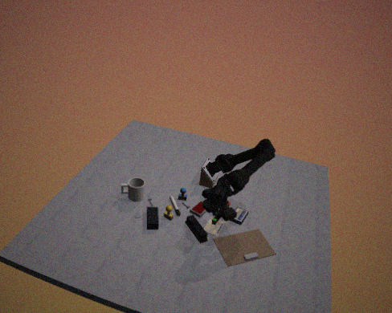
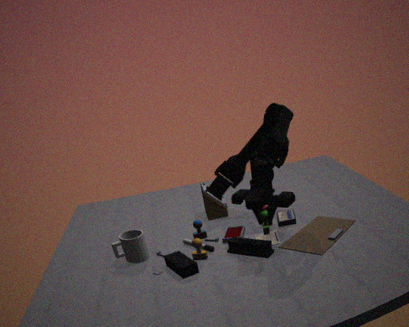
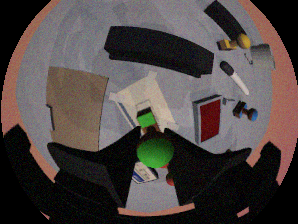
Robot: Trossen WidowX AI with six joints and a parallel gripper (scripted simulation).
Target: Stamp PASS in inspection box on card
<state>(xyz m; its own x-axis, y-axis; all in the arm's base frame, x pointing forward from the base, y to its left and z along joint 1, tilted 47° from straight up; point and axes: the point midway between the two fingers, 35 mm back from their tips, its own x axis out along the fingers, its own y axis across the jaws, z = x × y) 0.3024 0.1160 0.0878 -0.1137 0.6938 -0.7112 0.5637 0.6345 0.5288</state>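
Now: gripper tip 50 mm above the white card and 10 mm short of it. Round my gripper tip: long black block: 80 mm ahead, 60 mm to the right, 30 mm below; green-knobbed stamp: right at my gripper tip; red ink pad: 100 mm to the right, 70 mm behind, 40 mm below.
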